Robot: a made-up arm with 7 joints.
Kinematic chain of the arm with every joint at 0, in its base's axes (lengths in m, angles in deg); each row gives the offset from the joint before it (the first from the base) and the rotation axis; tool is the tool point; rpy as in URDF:
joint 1: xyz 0.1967 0.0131 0.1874 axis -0.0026 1 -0.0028
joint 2: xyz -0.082 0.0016 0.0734 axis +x
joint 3: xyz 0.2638 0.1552 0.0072 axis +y
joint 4: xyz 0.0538 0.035 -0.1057 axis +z
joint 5: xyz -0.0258 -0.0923 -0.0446 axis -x
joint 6: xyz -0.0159 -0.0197 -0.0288 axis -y
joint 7: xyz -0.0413 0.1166 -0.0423 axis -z
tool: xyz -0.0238 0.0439 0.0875 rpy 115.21 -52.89 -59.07
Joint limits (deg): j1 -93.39..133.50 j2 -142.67..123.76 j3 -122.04..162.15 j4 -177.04..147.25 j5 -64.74..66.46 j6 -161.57..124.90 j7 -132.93..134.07
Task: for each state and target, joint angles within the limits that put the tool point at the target. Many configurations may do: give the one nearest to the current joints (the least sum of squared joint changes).
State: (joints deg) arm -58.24 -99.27 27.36 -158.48 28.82 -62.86 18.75
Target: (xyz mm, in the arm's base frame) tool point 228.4 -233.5 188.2
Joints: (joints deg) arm -53.79 -110.62 54.85 -158.90 53.15 -69.13 26.29
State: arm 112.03 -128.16 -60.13 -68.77 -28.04 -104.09 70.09
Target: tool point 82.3 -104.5 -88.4
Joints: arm 96.12 -136.06 -57.15 -70.04 -43.40 -98.60 66.60
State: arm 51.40 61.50 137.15 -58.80 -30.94 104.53 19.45
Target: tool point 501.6 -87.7 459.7
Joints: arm 40.57 74.63 159.84 -51.56 -10.25 98.88 13.39
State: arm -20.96 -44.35 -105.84 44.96 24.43 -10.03 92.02
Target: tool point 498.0 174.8 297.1
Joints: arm -25.61 -50.18 -105.03 48.55 5.21 -5.39 92.68
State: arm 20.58 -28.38 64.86 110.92 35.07 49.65 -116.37
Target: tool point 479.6 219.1 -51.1
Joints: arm 4.35 1.76 21.34 135.24 56.27 63.35 -112.77
